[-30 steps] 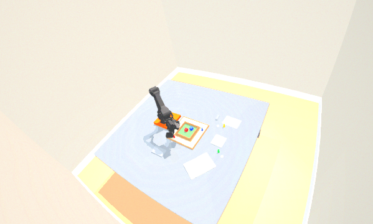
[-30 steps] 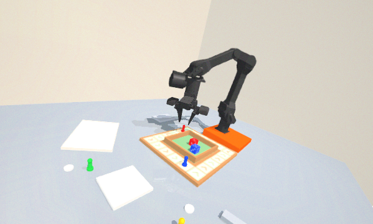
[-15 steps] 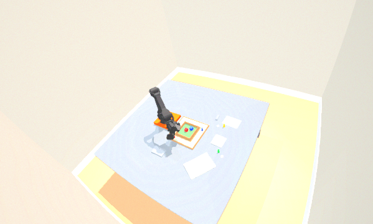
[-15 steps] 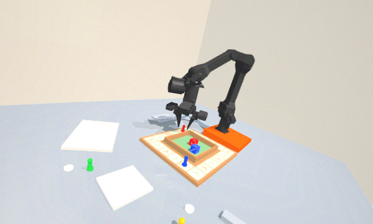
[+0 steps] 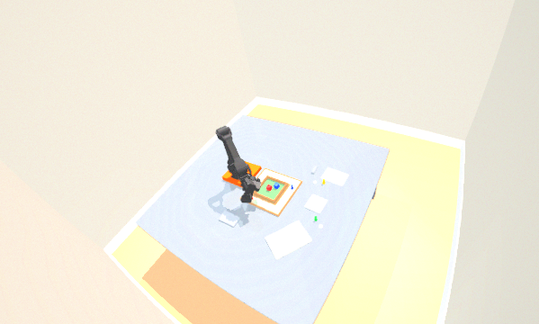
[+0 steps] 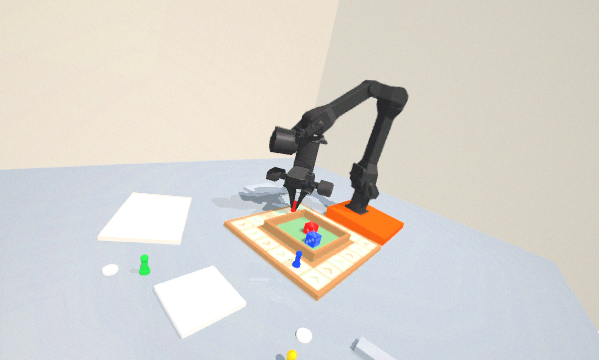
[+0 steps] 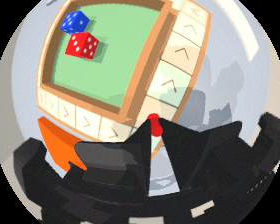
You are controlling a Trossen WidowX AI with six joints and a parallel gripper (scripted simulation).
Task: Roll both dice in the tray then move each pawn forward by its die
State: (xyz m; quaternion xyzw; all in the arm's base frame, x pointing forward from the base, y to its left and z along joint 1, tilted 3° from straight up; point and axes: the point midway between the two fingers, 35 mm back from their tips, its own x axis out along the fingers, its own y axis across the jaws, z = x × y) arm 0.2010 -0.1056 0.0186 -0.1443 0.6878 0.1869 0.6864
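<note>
The blue pawn lies 180 mm ahead of my gripper tip, 180 mm to the left of it and 10 mm above it. The rest, counted from my gripper tip: red pawn (10 mm above); green pawn (410 mm ahead, 40 mm to the left, 10 mm below); yellow pawn (340 mm ahead, 300 mm to the left, 10 mm below).
</note>
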